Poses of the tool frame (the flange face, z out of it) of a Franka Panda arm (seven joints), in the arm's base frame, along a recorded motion.
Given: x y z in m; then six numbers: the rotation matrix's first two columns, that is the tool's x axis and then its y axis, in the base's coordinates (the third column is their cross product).
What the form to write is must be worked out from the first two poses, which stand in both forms.
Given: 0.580 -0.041 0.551 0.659 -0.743 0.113 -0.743 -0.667 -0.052
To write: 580 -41 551 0.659 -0.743 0.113 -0.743 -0.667 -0.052
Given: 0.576 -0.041 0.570 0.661 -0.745 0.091 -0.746 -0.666 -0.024
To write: 576 -41 570 0.661 -0.745 0.091 -0.746 -0.666 -0.024
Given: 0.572 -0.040 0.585 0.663 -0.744 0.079 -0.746 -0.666 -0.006
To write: 572 -40 585 0.663 -0.744 0.079 -0.746 -0.666 -0.006
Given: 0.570 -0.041 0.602 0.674 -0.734 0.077 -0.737 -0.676 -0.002
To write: 570 -41 602 0.674 -0.734 0.077 -0.737 -0.676 -0.002
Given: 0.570 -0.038 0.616 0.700 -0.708 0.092 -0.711 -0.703 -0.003
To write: 570 -38 616 0.700 -0.708 0.092 -0.711 -0.703 -0.003
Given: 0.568 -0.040 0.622 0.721 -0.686 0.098 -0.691 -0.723 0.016
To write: 568 -40 622 0.721 -0.686 0.098 -0.691 -0.723 0.016
